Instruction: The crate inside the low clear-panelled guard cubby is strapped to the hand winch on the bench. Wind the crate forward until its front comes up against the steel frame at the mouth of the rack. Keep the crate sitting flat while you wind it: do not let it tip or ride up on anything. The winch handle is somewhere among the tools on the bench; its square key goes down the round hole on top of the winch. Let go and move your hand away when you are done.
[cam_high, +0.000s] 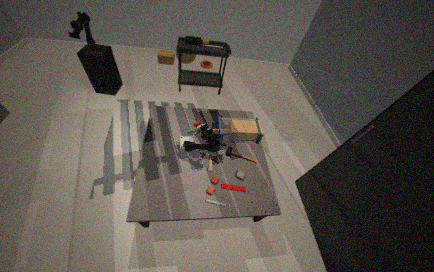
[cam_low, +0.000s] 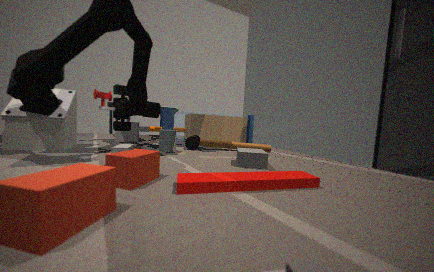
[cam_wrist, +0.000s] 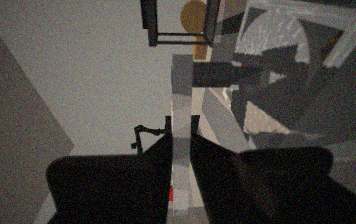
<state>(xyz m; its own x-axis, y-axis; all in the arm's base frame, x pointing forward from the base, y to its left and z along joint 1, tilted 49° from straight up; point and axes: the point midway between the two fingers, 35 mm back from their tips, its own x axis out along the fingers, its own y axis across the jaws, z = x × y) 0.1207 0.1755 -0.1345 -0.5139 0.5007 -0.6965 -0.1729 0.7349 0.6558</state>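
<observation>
Now: the winch handle 10 mm to the right of my gripper tip, 10 mm behind it and 10 mm above it. Round my gripper tip: red knob (40 mm behind, 40 mm above, 30 mm to the right); then grey winch (110 mm below, 30 mm ahead, 10 mm to the left); then blue frame (200 mm ahead, 40 mm to the left, 40 mm below).
</observation>
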